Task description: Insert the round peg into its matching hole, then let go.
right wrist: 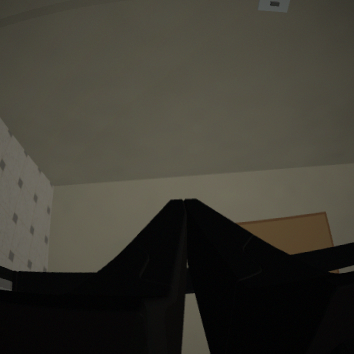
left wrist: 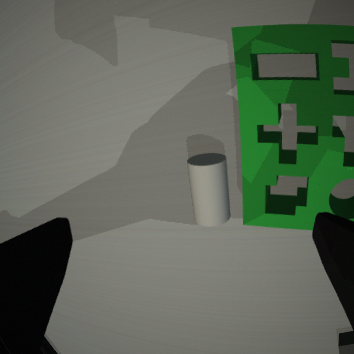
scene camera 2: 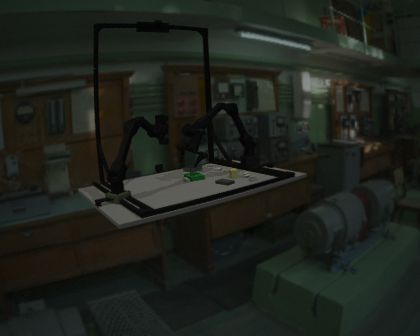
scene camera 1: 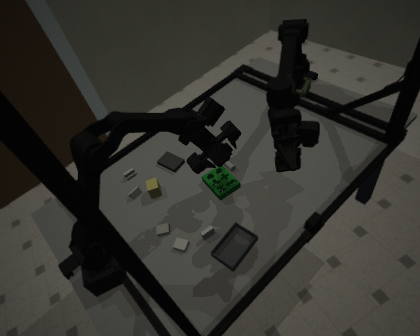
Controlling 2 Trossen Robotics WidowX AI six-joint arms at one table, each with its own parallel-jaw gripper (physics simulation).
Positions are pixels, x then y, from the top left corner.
Labels:
left gripper: open, holds nothing
right gripper: shut, holds nothing
a green hole board (scene camera 1: 230, 185): on the table
a dark tray (scene camera 1: 230, 251): on the table

